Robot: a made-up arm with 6 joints.
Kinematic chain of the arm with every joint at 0, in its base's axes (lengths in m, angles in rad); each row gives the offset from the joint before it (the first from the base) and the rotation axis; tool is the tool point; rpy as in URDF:
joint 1: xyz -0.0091 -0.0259 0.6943 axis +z
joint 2: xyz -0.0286 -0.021 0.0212 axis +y
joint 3: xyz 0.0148 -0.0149 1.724 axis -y
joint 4: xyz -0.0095 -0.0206 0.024 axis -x
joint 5: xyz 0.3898 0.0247 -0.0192 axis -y
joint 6: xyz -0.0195 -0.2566 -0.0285 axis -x
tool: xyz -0.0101 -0.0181 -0.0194 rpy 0 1.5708 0
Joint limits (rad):
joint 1: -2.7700..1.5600
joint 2: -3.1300..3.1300
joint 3: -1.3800..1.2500
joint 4: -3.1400..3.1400
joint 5: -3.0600..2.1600
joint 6: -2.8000..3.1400
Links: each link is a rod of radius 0.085 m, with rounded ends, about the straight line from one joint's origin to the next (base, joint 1, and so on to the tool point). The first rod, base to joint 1, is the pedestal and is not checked.
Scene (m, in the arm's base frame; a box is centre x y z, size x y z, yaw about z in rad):
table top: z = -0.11
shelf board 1: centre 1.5 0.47 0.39 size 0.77 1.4 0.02 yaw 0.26
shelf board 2: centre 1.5 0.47 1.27 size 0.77 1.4 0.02 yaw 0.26
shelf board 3: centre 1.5 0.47 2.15 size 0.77 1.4 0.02 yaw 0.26
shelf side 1: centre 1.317 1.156 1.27 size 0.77 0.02 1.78 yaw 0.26
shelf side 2: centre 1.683 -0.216 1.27 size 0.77 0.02 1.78 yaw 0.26
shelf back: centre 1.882 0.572 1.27 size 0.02 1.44 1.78 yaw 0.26
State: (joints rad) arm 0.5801 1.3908 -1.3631 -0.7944 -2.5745 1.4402
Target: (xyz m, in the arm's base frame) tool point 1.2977 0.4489 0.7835
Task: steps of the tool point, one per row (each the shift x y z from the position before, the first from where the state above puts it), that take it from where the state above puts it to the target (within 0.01 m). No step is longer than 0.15 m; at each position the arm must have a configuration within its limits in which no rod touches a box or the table.
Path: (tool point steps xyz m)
1: 0.0515 -0.0177 -0.1165
2: 0.0832 0.0109 -0.0992

